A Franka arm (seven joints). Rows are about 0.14 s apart.
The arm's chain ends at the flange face. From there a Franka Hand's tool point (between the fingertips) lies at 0.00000 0.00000 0.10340 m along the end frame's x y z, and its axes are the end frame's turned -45 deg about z.
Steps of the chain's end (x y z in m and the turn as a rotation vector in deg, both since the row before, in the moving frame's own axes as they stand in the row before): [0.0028 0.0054 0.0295 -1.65 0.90 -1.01]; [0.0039 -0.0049 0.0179 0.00 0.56 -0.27]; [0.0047 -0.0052 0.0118 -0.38 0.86 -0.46]
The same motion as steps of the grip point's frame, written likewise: [-0.0028 0.0091 0.0294 -1.80 -0.53 -1.01]; [0.0069 0.0000 0.0179 -0.40 0.40 -0.27]; [0.0076 0.0012 0.0118 -0.88 0.34 -0.46]
